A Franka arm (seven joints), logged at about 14 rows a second.
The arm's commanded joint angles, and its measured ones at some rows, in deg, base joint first. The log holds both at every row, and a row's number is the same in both.
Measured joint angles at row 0:
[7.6 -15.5 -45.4 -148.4 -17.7 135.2 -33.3]
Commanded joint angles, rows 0 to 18:
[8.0 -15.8 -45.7 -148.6 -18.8 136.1 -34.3]
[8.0 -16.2 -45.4 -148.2 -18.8 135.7 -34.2]
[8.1 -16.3 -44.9 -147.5 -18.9 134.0 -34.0]
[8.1 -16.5 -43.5 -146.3 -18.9 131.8 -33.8]
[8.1 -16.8 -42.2 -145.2 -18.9 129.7 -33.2]
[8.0 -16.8 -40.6 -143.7 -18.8 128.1 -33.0]
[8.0 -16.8 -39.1 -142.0 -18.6 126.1 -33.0]
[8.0 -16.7 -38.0 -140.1 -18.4 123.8 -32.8]
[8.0 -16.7 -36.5 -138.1 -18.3 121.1 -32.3]
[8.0 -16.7 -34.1 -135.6 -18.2 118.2 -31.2]
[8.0 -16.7 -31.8 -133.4 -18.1 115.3 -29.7]
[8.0 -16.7 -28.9 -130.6 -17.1 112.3 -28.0]
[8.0 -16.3 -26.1 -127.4 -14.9 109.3 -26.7]
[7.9 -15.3 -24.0 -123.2 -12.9 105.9 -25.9]
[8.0 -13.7 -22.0 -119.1 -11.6 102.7 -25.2]
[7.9 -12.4 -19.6 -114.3 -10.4 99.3 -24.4]
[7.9 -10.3 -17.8 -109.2 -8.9 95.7 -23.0]
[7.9 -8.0 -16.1 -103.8 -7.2 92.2 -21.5]
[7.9 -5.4 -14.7 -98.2 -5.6 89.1 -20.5]
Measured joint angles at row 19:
[8.2 -12.9 -16.9 -111.3 -8.8 96.0 -22.5]
